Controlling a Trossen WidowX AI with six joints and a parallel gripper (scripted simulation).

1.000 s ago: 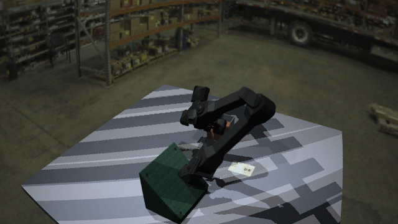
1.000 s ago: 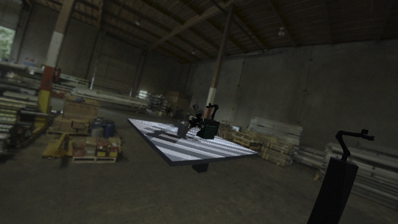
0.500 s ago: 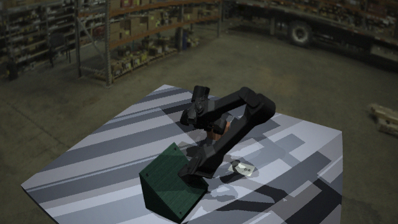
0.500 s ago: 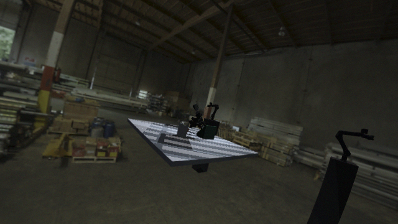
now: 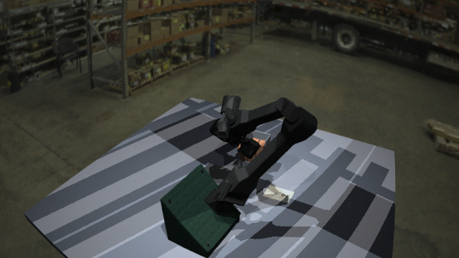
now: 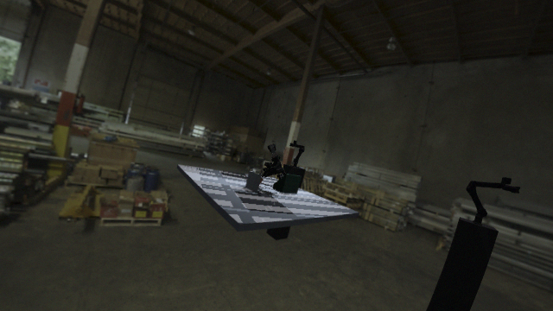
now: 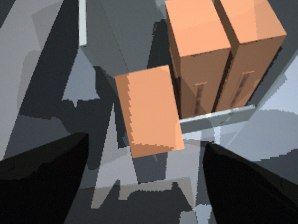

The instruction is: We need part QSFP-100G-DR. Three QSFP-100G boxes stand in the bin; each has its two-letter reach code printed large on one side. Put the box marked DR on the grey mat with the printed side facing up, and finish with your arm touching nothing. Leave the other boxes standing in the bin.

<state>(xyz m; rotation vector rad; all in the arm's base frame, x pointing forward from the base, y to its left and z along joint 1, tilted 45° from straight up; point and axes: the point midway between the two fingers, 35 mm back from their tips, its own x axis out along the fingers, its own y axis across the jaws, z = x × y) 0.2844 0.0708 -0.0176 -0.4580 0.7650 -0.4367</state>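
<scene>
Now: the grey mat 12 cm below my gripper tip, 6 cm to the left of it and 5 cm behind it. From my gripper tip the other things lie so: white card (20 cm to the right, 12 cm below, 6 cm behind).
</scene>
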